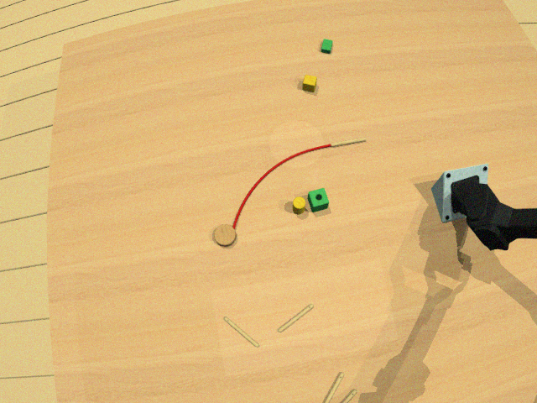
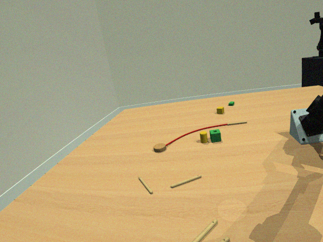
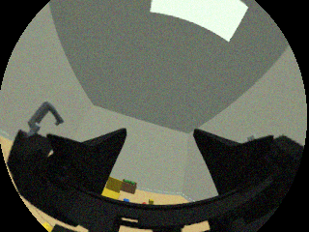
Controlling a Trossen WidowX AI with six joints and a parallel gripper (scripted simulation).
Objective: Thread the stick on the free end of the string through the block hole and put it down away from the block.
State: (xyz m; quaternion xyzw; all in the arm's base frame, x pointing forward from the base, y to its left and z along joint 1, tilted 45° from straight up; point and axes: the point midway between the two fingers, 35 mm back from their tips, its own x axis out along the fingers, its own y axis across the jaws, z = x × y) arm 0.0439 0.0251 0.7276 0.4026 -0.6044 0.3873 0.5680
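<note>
Now: the green block 20 cm ahead of my gripper tip, 62 cm to the right of it and 55 cm below it. Also, from my gripper tip: round wooden button 38 cm ahead, 60 cm to the right, 56 cm below; yellow cylinder 24 cm ahead, 62 cm to the right, 55 cm below; thin stick 12 cm ahead, 73 cm to the right, 56 cm below.
</note>
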